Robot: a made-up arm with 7 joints.
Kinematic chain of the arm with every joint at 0, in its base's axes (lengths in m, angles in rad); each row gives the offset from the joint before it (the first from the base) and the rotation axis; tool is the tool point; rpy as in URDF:
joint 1: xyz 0 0 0.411 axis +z
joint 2: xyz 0 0 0 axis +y
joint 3: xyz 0 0 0.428 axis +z
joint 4: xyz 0.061 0 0 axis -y
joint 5: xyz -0.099 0 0.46 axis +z
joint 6: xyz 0 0 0 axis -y
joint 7: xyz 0.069 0 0 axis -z
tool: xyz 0 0 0 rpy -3.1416 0 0
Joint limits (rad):
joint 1: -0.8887..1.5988
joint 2: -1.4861..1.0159
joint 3: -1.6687..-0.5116
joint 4: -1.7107..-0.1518
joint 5: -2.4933..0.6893
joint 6: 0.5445..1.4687
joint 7: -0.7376..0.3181
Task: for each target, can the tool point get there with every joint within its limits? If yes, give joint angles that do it. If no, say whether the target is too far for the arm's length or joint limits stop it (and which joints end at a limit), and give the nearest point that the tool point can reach.
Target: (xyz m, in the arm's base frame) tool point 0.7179 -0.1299 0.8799
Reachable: yes | joints 0.4203 0.4840 -0.8808 -1.1923 -0.7750 1.1661 -0.3390
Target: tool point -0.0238 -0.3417 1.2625
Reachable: yes | joints -0.2387 -0.0654 -1.1276 -0.7468 -0.9589 0.7185 -0.2292
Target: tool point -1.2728 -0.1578 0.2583
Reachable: no: too far | nearest point -0.9521 -0.1180 0.4335 | short by 0.368 m
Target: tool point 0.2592 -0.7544 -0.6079
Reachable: no: too far | nearest point 0.2250 -0.6548 0.1929 | short by 0.808 m
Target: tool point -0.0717 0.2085 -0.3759
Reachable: no: joint limits stop it (at a limit: joint 1, joint 2, joint 3, joint 4, joint 6) | nearest point 0.2283 0.6184 0.1984 | short by 0.767 m
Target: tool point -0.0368 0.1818 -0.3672
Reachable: no: joint limits stop it (at a limit: joint 1, joint 2, joint 3, joint 4, joint 6) | nearest point 0.2307 0.6162 0.1988 | short by 0.762 m
